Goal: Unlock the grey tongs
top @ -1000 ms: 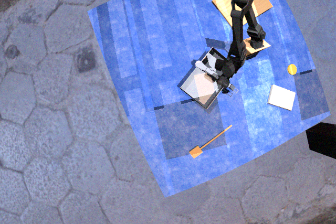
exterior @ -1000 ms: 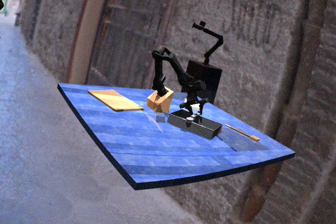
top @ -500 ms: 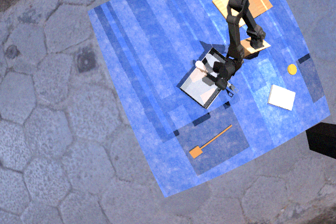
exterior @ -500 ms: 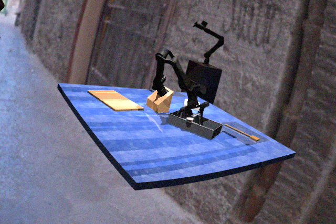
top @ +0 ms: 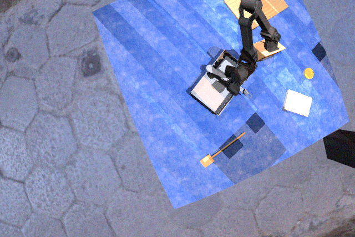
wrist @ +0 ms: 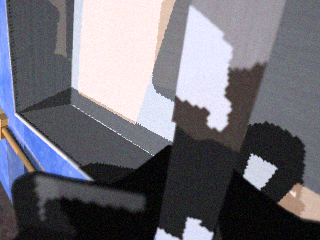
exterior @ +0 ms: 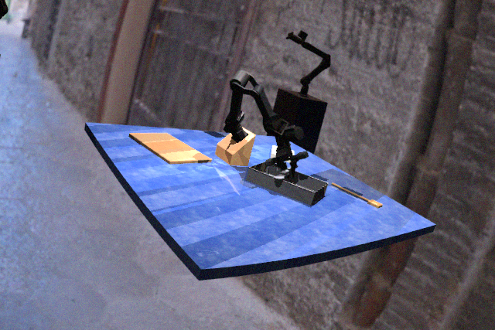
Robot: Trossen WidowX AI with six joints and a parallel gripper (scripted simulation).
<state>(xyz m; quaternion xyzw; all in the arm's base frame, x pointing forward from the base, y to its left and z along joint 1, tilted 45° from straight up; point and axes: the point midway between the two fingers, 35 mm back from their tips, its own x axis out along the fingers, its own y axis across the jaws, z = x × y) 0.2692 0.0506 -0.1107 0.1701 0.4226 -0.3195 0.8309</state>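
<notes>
Now: gripper tip 4 cm to the left of the roasting tin and 4 cm short of it. The rest, counted from my gripper tip: white block: 38 cm behind, 23 cm to the left, 2 cm below; then wooden board: 43 cm to the right, 38 cm behind, 2 cm below.
</notes>
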